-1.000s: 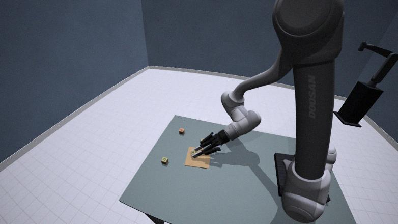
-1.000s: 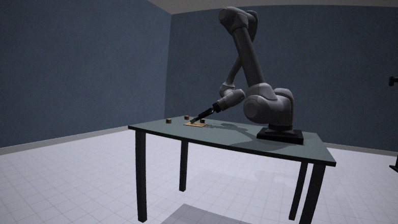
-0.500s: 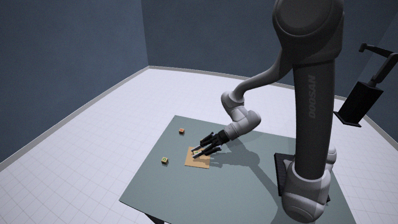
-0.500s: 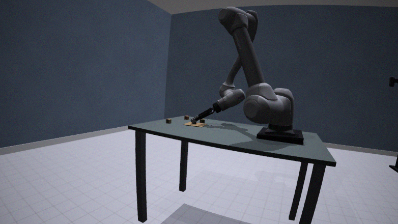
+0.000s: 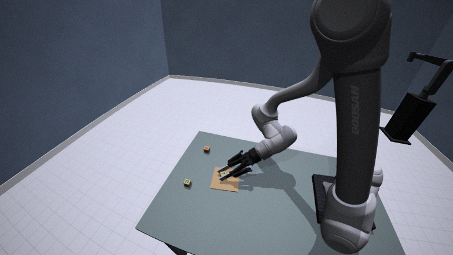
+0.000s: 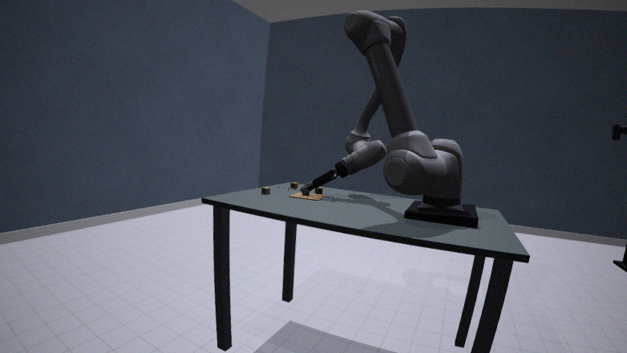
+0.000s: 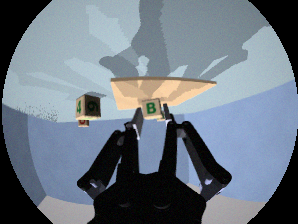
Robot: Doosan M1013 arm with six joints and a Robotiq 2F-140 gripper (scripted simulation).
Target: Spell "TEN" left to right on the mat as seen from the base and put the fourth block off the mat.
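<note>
Now: hand 20 mm above the block. Round my hand: tan mat (30 mm below, 10 mm to the left, 10 mm behind).
</note>
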